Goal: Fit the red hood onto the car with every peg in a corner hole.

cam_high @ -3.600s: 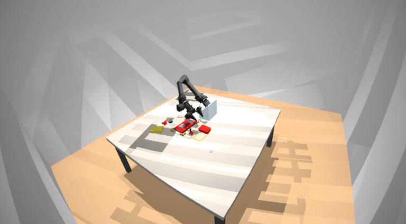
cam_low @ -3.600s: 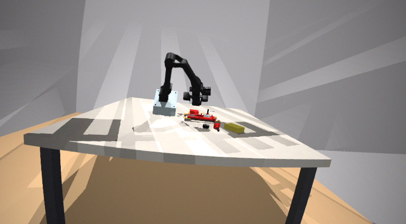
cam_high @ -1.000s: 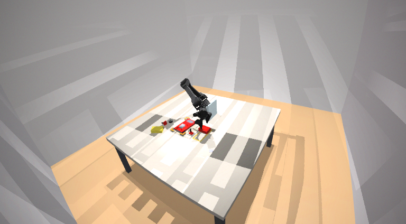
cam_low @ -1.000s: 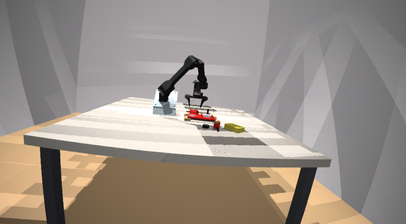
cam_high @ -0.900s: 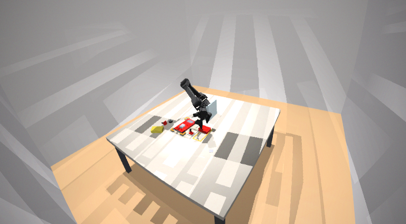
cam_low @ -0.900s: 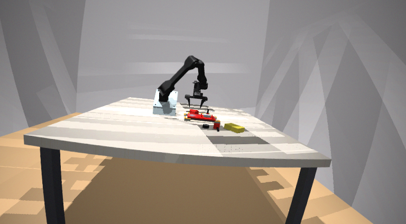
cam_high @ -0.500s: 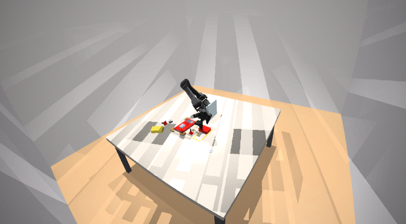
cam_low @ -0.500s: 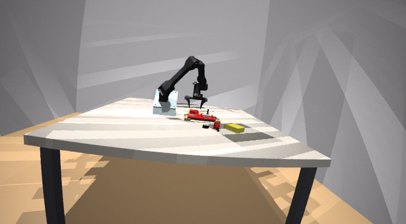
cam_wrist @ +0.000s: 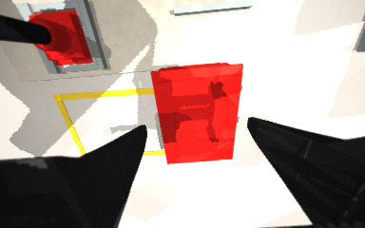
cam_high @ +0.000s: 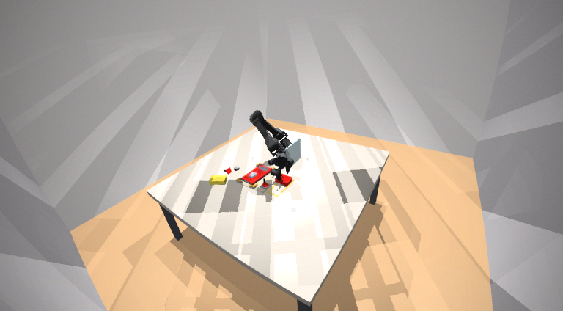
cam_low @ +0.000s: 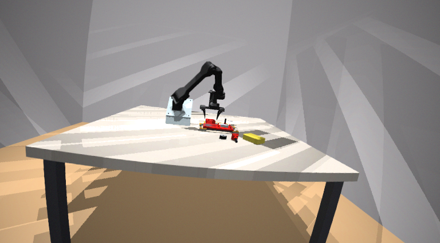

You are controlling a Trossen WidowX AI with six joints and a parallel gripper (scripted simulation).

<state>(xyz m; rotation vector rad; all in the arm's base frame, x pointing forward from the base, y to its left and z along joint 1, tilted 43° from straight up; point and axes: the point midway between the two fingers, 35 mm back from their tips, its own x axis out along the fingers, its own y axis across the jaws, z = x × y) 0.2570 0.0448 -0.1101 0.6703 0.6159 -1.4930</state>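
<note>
The red hood is 10 mm below my gripper tip. The rest, counted from my gripper tip: yellow block: 210 mm ahead, 400 mm to the right, 20 mm below; then wheel: 30 mm ahead, 390 mm to the right, 20 mm below.
</note>
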